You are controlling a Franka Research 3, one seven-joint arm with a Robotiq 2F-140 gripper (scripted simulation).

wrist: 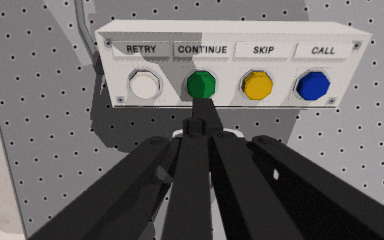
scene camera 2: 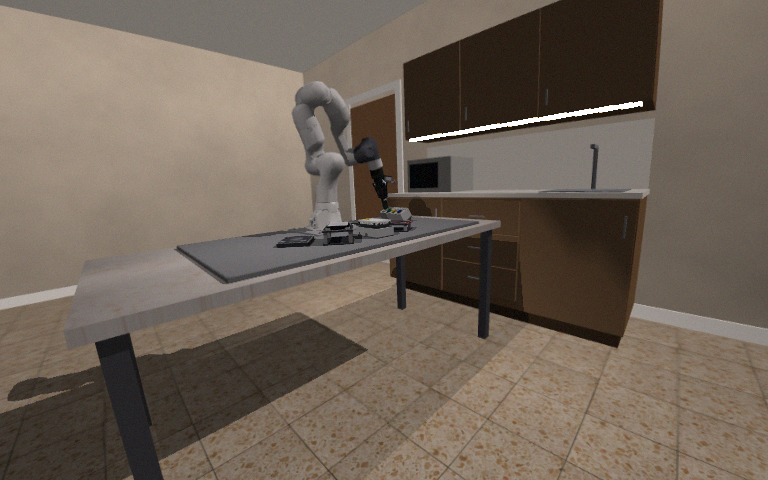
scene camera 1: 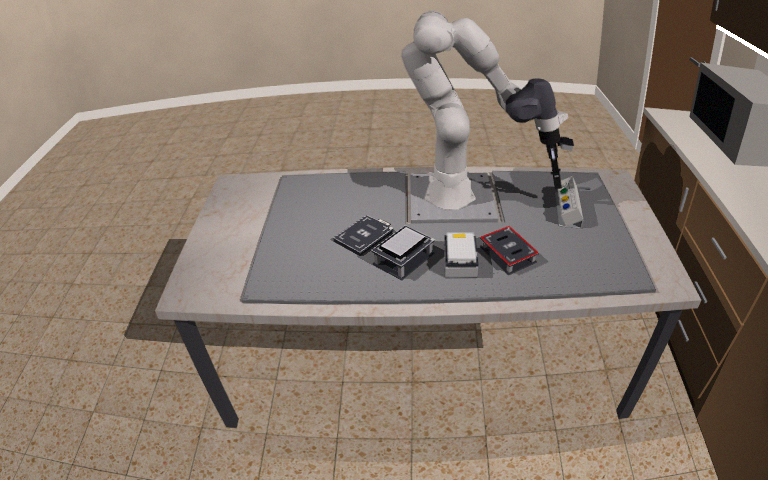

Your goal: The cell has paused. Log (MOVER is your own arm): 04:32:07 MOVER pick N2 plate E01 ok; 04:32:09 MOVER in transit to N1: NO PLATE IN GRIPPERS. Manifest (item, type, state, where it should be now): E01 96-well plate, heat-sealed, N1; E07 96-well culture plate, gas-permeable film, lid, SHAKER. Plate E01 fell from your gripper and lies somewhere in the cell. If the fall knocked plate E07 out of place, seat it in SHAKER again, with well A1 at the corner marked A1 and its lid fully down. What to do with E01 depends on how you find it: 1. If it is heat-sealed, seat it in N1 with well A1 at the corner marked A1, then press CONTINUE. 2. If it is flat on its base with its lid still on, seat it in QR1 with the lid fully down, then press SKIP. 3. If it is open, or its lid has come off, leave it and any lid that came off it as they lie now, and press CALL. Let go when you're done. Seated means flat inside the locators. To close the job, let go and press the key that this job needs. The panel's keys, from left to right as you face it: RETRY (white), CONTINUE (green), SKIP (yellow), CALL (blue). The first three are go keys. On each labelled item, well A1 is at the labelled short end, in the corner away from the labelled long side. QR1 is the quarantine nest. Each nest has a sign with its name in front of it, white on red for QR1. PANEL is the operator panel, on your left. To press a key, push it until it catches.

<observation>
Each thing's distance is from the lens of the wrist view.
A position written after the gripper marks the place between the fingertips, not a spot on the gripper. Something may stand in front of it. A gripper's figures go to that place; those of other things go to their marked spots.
gripper [wrist: 201,113]: 18 cm
operator panel [wrist: 173,50]: 18 cm
</observation>
